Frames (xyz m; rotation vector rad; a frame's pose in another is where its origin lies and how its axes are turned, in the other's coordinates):
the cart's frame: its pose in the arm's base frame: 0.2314 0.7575 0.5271 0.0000 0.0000 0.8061
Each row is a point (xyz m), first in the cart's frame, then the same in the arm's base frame.
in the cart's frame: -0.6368 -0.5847 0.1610
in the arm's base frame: 0.2124 -0.1068 0.6881
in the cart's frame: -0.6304 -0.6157 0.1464
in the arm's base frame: 0.2392 -0.1237 0.6735
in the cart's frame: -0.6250 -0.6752 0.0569
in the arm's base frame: 0.2859 -0.1609 0.5840
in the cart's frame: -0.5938 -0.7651 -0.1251
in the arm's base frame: 0.3724 -0.2007 0.4020
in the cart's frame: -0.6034 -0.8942 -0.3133
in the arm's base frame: 0.4589 -0.2970 0.2138
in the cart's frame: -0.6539 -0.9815 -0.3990
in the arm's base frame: 0.4869 -0.3939 0.1281
